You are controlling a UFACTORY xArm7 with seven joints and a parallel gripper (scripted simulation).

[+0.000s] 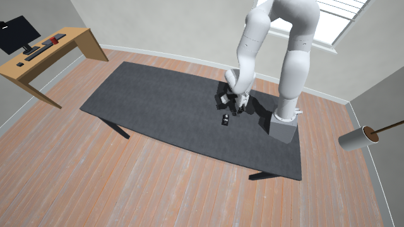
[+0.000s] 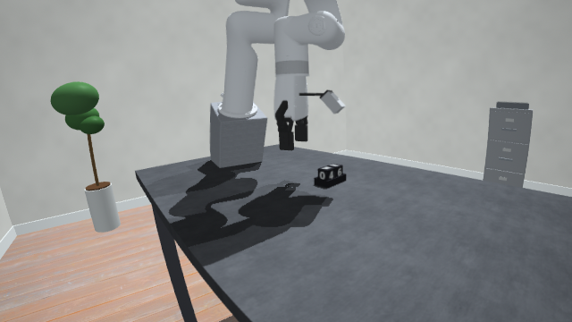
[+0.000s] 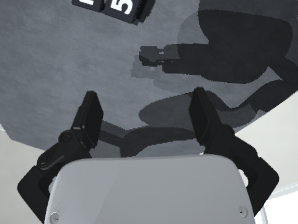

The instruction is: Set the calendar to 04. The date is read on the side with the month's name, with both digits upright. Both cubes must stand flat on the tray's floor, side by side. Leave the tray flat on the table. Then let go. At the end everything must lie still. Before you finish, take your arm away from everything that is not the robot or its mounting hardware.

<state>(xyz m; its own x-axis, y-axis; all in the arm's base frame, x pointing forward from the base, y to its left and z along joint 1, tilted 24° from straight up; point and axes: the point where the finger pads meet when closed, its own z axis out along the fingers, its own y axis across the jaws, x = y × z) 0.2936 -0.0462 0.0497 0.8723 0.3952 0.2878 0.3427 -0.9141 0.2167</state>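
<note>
The black number cube lies 8 cm to the left of my hand, 8 cm below it and 6 cm ahead of it. The rest, counted from my hand: black calendar tray 10 cm below, 6 cm to the left, 6 cm ahead.
</note>
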